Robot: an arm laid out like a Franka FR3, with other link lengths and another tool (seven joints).
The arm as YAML. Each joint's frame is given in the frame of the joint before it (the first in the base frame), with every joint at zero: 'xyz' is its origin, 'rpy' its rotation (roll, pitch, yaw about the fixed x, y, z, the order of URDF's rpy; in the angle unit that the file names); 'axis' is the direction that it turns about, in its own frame. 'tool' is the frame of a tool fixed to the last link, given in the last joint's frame.
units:
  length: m
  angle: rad
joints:
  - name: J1
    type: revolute
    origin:
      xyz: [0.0, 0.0, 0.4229]
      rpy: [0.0, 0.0, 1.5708]
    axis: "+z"
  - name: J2
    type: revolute
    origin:
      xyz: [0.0, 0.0, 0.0]
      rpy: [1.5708, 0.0, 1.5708]
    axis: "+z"
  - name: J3
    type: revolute
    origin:
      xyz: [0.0, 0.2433, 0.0]
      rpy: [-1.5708, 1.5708, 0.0]
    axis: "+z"
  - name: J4
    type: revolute
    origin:
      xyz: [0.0, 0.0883, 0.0]
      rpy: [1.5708, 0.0, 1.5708]
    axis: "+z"
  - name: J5
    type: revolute
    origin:
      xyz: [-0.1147, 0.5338, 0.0]
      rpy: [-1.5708, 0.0, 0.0]
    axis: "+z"
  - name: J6
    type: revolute
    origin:
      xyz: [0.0, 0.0, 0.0]
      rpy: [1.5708, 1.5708, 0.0]
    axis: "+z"
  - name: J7
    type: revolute
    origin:
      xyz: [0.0, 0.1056, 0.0]
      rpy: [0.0, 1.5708, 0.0]
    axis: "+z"
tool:
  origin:
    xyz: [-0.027, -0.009, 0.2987]
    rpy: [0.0, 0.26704, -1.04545]
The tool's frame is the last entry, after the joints.
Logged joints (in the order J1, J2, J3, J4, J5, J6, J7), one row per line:
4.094 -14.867 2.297 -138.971 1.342 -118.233 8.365
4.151 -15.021 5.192 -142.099 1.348 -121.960 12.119
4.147 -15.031 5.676 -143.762 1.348 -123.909 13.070
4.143 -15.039 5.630 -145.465 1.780 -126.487 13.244
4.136 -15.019 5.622 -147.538 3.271 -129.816 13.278
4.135 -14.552 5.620 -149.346 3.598 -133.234 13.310
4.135 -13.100 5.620 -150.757 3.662 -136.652 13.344
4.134 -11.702 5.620 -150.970 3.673 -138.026 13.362
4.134 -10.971 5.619 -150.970 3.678 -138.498 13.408
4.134 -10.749 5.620 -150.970 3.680 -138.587 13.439
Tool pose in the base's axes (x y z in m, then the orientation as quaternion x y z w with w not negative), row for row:
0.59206 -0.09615 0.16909 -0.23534 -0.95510 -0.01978 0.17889
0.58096 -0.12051 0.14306 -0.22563 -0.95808 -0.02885 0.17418
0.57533 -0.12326 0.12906 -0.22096 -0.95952 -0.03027 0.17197
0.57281 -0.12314 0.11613 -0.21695 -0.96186 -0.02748 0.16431
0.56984 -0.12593 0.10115 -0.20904 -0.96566 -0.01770 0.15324
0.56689 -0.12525 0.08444 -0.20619 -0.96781 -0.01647 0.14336
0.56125 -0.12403 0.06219 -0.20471 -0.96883 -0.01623 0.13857
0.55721 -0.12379 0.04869 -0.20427 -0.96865 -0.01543 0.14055
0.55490 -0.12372 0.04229 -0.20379 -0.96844 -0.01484 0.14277
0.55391 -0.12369 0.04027 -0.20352 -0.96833 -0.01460 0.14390
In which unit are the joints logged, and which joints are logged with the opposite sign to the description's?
The joints are logged in degrees. Opposite sign: J1, J3, J5, J6, J7.
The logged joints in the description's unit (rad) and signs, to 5 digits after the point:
-0.07145 -0.25948 -0.04009 -2.42550 -0.02342 2.06356 -0.14600
-0.07245 -0.26217 -0.09062 -2.48010 -0.02353 2.12860 -0.21152
-0.07238 -0.26234 -0.09906 -2.50912 -0.02353 2.16262 -0.22811
-0.07231 -0.26248 -0.09826 -2.53884 -0.03107 2.20761 -0.23115
-0.07219 -0.26213 -0.09812 -2.57502 -0.05709 2.26572 -0.23174
-0.07217 -0.25398 -0.09809 -2.60658 -0.06280 2.32537 -0.23230
-0.07217 -0.22864 -0.09809 -2.63121 -0.06391 2.38503 -0.23290
-0.07215 -0.20424 -0.09809 -2.63492 -0.06411 2.40901 -0.23321
-0.07215 -0.19148 -0.09807 -2.63492 -0.06419 2.41725 -0.23401
-0.07215 -0.18761 -0.09809 -2.63492 -0.06423 2.41880 -0.23455

